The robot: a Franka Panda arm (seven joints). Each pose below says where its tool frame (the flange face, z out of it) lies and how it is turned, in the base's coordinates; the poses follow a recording.
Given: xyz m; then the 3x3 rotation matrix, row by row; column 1 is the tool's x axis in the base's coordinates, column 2 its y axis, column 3 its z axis. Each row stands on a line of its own.
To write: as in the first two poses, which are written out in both.
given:
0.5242 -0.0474 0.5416
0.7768 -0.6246 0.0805
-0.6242 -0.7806 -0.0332
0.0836 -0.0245 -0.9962
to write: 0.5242 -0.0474 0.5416 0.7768 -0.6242 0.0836 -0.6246 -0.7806 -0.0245
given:
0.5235 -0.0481 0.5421
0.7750 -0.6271 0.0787
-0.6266 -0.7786 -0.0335
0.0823 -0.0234 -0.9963
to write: 0.5235 -0.0481 0.5421 0.7750 -0.6266 0.0823 -0.6271 -0.7786 -0.0234
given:
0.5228 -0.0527 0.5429
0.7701 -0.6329 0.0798
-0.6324 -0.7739 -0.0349
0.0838 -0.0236 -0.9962
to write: 0.5228 -0.0527 0.5429 0.7701 -0.6324 0.0838 -0.6329 -0.7739 -0.0236
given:
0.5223 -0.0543 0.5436
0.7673 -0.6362 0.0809
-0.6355 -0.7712 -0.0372
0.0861 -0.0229 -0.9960
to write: 0.5223 -0.0543 0.5436 0.7673 -0.6355 0.0861 -0.6362 -0.7712 -0.0229
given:
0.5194 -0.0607 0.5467
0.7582 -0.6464 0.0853
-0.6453 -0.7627 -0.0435
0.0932 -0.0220 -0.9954
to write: 0.5194 -0.0607 0.5467 0.7582 -0.6453 0.0932 -0.6464 -0.7627 -0.0220
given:
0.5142 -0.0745 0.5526
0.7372 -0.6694 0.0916
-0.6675 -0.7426 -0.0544
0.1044 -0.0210 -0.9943
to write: 0.5142 -0.0745 0.5526 0.7372 -0.6675 0.1044 -0.6694 -0.7426 -0.0210
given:
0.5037 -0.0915 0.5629
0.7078 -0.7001 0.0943
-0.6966 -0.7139 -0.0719
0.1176 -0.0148 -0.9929
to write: 0.5037 -0.0915 0.5629 0.7078 -0.6966 0.1176 -0.7001 -0.7139 -0.0148
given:
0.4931 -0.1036 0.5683
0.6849 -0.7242 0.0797
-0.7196 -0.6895 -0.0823
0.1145 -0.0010 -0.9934
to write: 0.4931 -0.1036 0.5683 0.6849 -0.7196 0.1145 -0.7242 -0.6895 -0.0010
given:
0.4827 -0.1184 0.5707
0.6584 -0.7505 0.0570
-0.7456 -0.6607 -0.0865
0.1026 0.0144 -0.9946
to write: 0.4827 -0.1184 0.5707 0.6584 -0.7456 0.1026 -0.7505 -0.6607 0.0144
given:
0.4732 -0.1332 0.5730
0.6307 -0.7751 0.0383
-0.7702 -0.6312 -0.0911
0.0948 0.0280 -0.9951
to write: 0.4732 -0.1332 0.5730 0.6307 -0.7702 0.0948 -0.7751 -0.6312 0.0280
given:
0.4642 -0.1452 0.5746
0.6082 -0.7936 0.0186
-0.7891 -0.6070 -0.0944
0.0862 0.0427 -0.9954
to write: 0.4642 -0.1452 0.5746 0.6082 -0.7891 0.0862 -0.7936 -0.6070 0.0427
